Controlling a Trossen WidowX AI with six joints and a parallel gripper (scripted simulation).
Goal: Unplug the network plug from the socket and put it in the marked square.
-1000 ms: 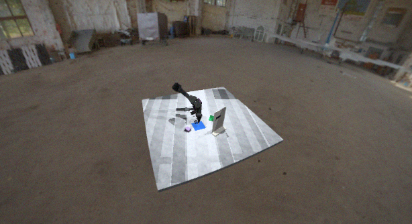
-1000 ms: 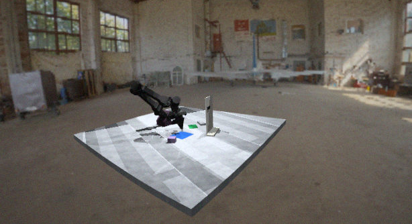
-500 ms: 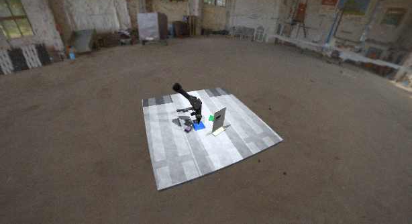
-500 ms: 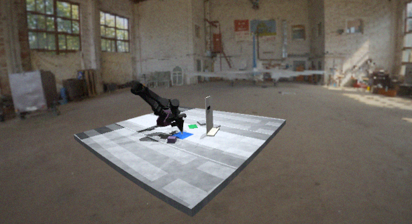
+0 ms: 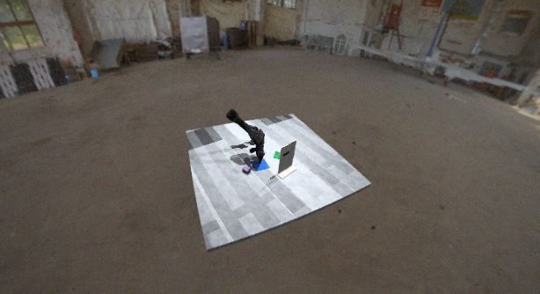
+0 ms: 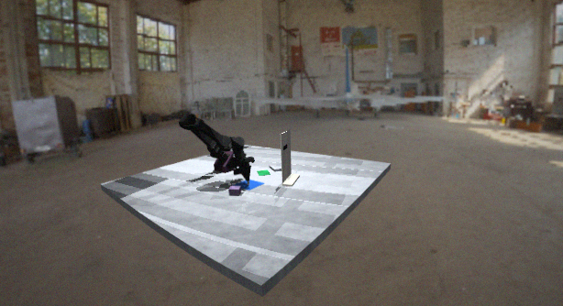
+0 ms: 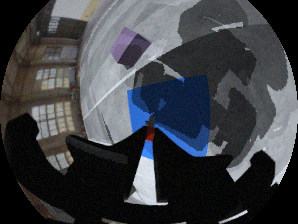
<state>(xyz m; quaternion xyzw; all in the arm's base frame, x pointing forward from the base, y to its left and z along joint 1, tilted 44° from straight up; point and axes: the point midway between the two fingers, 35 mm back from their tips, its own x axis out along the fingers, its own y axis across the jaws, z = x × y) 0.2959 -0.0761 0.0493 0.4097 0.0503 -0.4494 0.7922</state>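
The blue flat patch lies 20 mm below my gripper tip and 10 mm behind it. Also, from my gripper tip: small green patch (200 mm to the left, 80 mm behind, 20 mm below); then small dark purple block (120 mm to the right, 40 mm ahead, 10 mm below); then grey upright panel (160 mm to the left, 130 mm ahead, 100 mm above).
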